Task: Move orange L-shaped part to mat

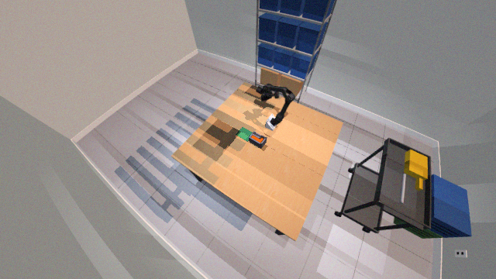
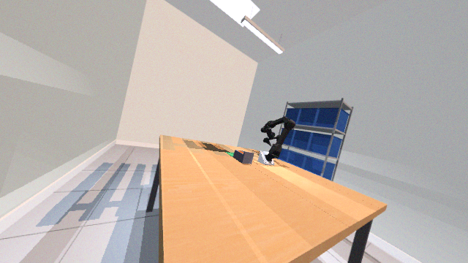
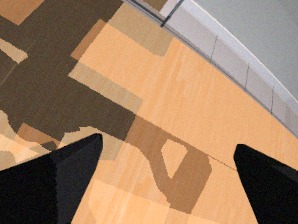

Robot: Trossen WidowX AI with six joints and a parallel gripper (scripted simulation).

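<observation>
The orange L-shaped part lies 460 mm ahead of my gripper tip, 80 mm to the left of it and 120 mm below it. Round my gripper tip: green mat 440 mm ahead, 90 mm to the right, 180 mm below.
</observation>
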